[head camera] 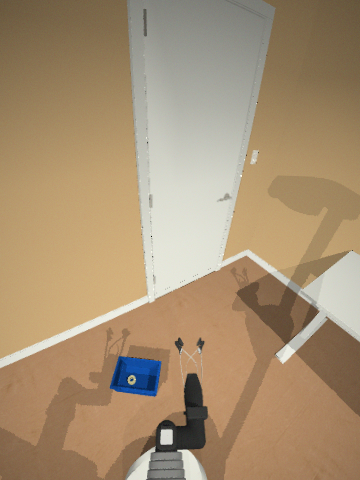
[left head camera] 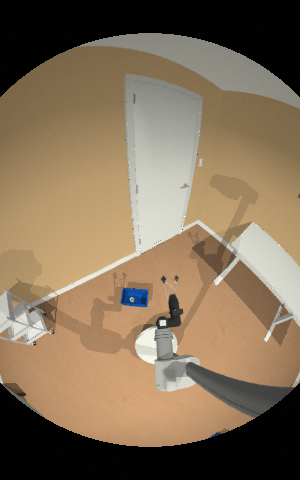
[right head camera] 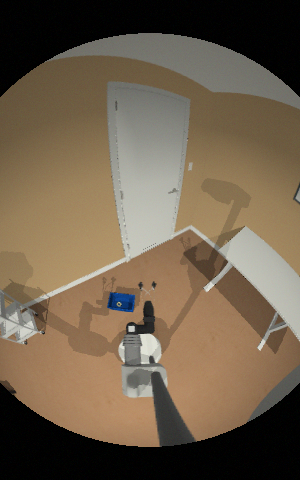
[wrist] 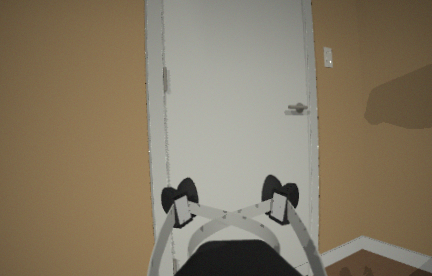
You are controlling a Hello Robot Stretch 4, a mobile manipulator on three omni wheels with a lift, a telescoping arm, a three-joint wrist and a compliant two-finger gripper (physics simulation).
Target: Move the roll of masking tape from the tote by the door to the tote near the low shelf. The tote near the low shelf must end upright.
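Seen in the pictures: gripper, fingertip midpoint: [head camera: 189,337] [left head camera: 169,275] [right head camera: 146,281] [wrist: 229,192]; robot's base at its link origin: [left head camera: 155,343] [right head camera: 140,349].
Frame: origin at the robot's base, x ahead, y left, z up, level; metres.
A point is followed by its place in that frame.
The blue tote by the door [head camera: 132,391] {x 0.456, y 0.218, z 0.091 m} [left head camera: 135,305] {x 0.468, y 0.199, z 0.000 m} [right head camera: 121,309] {x 0.455, y 0.192, z 0.090 m} stands upright on the floor, left of my gripper in the head views. The roll of masking tape [head camera: 128,380] {x 0.543, y 0.268, z 0.002 m} [left head camera: 130,300] {x 0.532, y 0.258, z 0.000 m} [right head camera: 117,304] {x 0.539, y 0.260, z 0.001 m}, a small pale ring, lies inside it, left of the tote's middle. My gripper [head camera: 190,343] {x 0.483, y -0.087, z 0.749 m} [left head camera: 170,278] {x 0.483, y -0.087, z 0.749 m} [right head camera: 147,285] {x 0.483, y -0.087, z 0.749 m} [wrist: 229,192] {x 0.483, y -0.087, z 0.749 m} is open and empty, with its fingers spread above the floor to the right of the tote. A sliver of another blue object [left head camera: 219,435] shows at the bottom edge of the left head view; the low shelf does not show.
The white door [head camera: 192,150] {x 1.403, y -0.128, z 1.283 m} [left head camera: 162,165] {x 1.405, y -0.131, z 1.187 m} [right head camera: 150,170] {x 1.421, y -0.157, z 1.185 m} [wrist: 230,100] {x 1.394, y -0.113, z 0.925 m} is shut, beyond the tote. A white table [head camera: 340,295] {x 0.725, y -0.997, z 0.693 m} [left head camera: 272,255] {x 0.557, y -1.352, z 0.693 m} [right head camera: 265,260] {x 0.565, y -1.360, z 0.693 m} stands on the right, its legs reaching the floor. A white trolley stands at the far left of both side head views.
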